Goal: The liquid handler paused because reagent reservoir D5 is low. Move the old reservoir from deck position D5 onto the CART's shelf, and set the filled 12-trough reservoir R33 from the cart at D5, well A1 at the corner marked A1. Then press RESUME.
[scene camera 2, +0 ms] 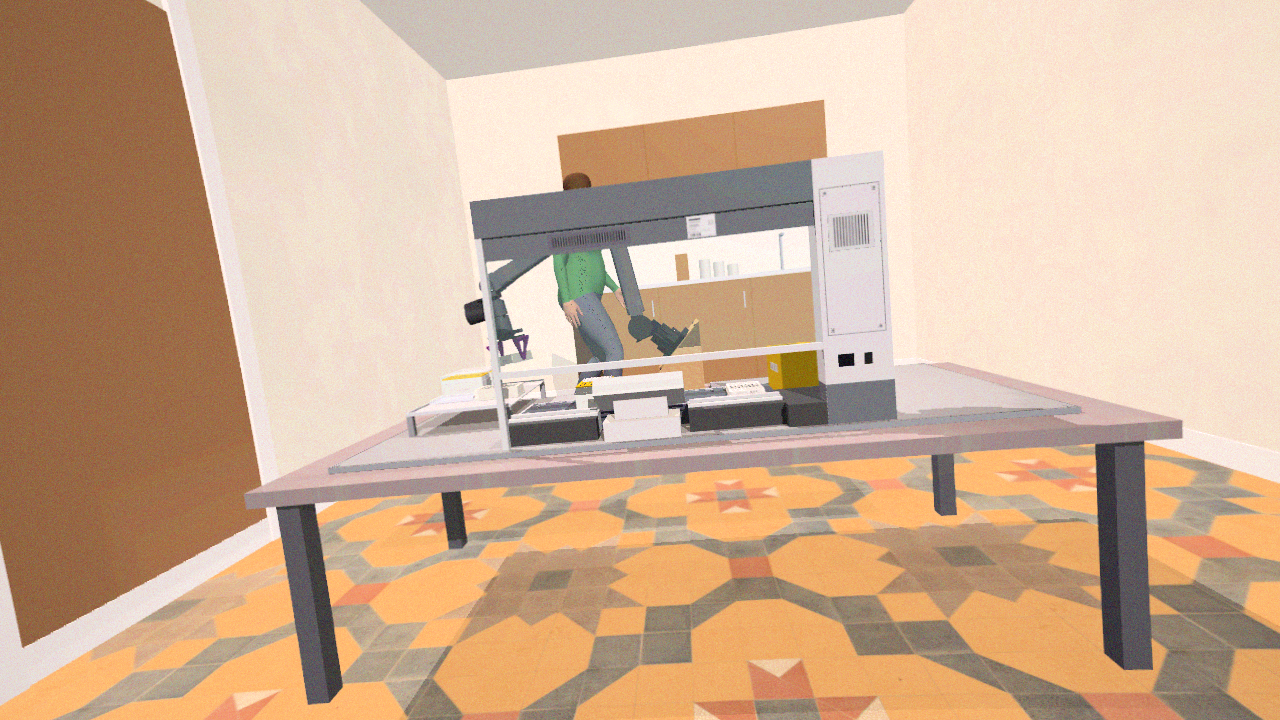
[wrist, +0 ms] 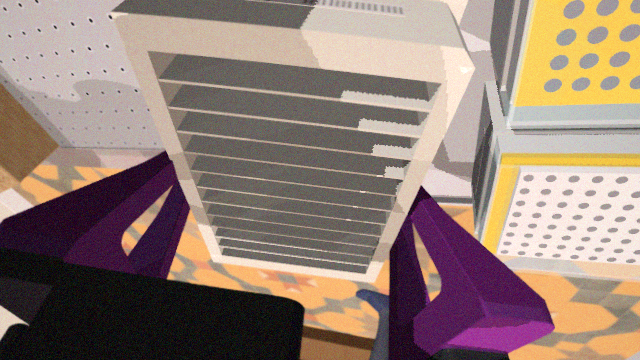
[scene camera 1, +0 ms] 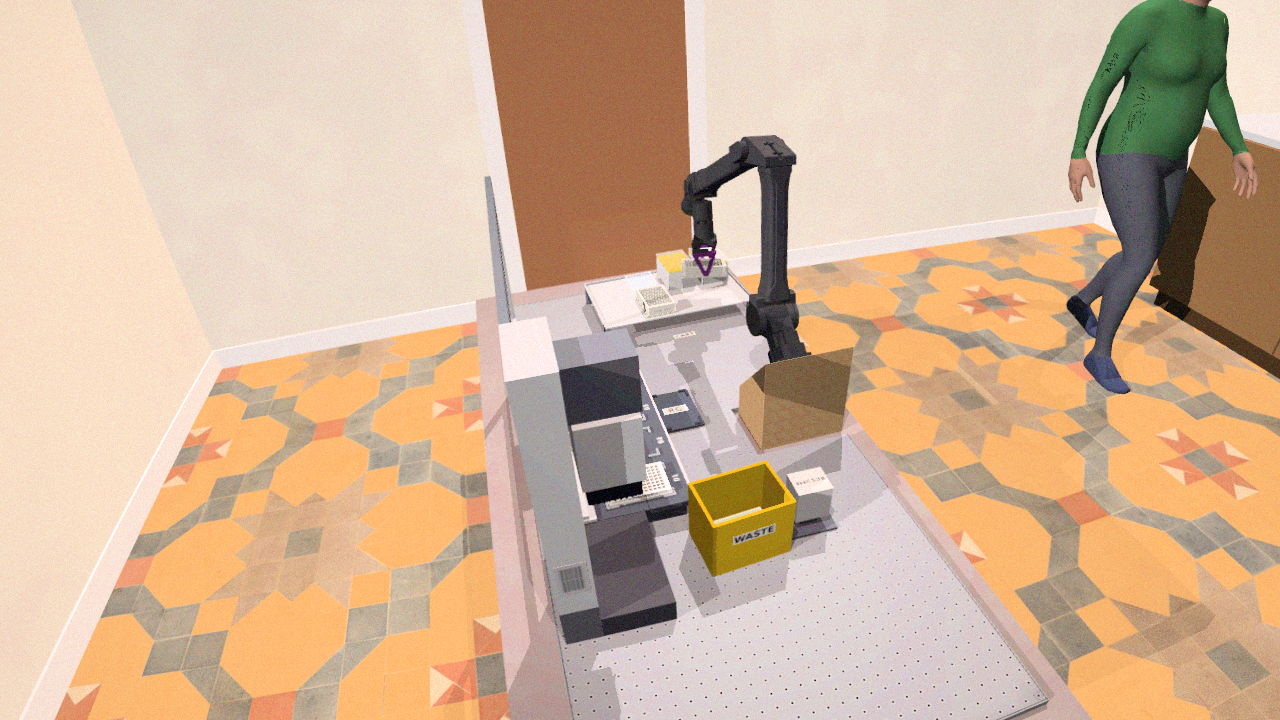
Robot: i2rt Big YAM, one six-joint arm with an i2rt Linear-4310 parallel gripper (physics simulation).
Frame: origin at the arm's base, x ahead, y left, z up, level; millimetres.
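Seen in the pictures: gripper, fingertip midpoint: (wrist: 301, 162) (scene camera 1: 706, 271); arm's base at its link origin: (scene camera 1: 791, 368).
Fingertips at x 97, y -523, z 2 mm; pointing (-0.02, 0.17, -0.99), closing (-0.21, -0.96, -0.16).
Offsets run from my fingertips to a thing's top centre.
My gripper (scene camera 1: 705, 262) (scene camera 2: 508, 344) (wrist: 301, 162) is shut on a pale 12-trough reservoir @(dx +9, dy -3, dz +33 mm) (wrist: 305, 37), held by its two long sides between the purple fingers. Its long parallel troughs look grey inside; no name can be read on it. It is over the far right part of the cart (scene camera 1: 610, 310), beside the yellow-topped tip box @(dx +73, dy -134, dz -15 mm) (scene camera 1: 671, 258) (wrist: 590, 47). A white gridded block @(dx +155, dy +17, dz -54 mm) (scene camera 1: 656, 300) stands on the cart; I cannot tell if it is R33. The liquid handler (scene camera 1: 537, 420) (scene camera 2: 640, 192) stands on the table; D5 and the RESUME button cannot be made out.
A second tip box @(dx -34, dy -154, dz -15 mm) (wrist: 570, 215) has a white perforated top. A yellow WASTE bin @(dx +99, dy +877, dz -11 mm) (scene camera 1: 747, 528) (scene camera 2: 793, 368) stands beside a white-topped block @(dx -44, dy +841, dz -41 mm) (scene camera 1: 810, 494). A brown panelled box (scene camera 1: 796, 402) is near the arm's base. A person (scene camera 1: 1154, 116) (scene camera 2: 581, 277) walks beyond the table.
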